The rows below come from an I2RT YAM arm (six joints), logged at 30 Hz.
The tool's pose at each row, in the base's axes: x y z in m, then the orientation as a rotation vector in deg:
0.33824, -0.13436, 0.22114, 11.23, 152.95, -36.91
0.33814, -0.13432, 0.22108, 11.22, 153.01, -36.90
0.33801, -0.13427, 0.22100, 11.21, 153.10, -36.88
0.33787, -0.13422, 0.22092, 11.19, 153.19, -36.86
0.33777, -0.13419, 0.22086, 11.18, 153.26, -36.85
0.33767, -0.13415, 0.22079, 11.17, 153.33, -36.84
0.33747, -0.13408, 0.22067, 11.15, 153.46, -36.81
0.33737, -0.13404, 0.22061, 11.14, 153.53, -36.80
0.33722, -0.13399, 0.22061, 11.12, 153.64, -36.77
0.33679, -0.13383, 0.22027, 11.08, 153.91, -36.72
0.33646, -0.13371, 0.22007, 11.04, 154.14, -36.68
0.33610, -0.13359, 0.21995, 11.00, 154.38, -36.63
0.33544, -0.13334, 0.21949, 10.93, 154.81, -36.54
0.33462, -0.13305, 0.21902, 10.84, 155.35, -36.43
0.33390, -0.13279, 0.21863, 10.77, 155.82, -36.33
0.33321, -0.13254, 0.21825, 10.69, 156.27, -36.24
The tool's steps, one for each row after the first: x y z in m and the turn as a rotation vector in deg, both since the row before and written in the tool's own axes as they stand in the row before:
0.00012, 0.00004, 0.00000, -0.01, 0.05, -0.02
0.00015, 0.00005, 0.00000, -0.02, 0.08, -0.03
0.00016, 0.00005, 0.00000, -0.03, 0.08, -0.03
0.00012, 0.00003, 0.00000, -0.02, 0.06, -0.02
0.00012, 0.00004, 0.00001, -0.02, 0.06, -0.02
0.00023, 0.00007, 0.00000, -0.04, 0.11, -0.04
0.00012, 0.00004, 0.00000, -0.02, 0.06, -0.02
0.00014, 0.00001, -0.00007, -0.03, 0.10, -0.03
0.00054, 0.00019, 0.00007, -0.07, 0.24, -0.08
0.00039, 0.00012, 0.00000, -0.06, 0.20, -0.08
0.00038, 0.00008, -0.00007, -0.06, 0.21, -0.08
0.00080, 0.00027, 0.00006, -0.11, 0.38, -0.14
0.00095, 0.00028, 0.00001, -0.14, 0.48, -0.17
0.00082, 0.00024, -0.00001, -0.12, 0.42, -0.14
0.00079, 0.00024, 0.00000, -0.12, 0.40, -0.15

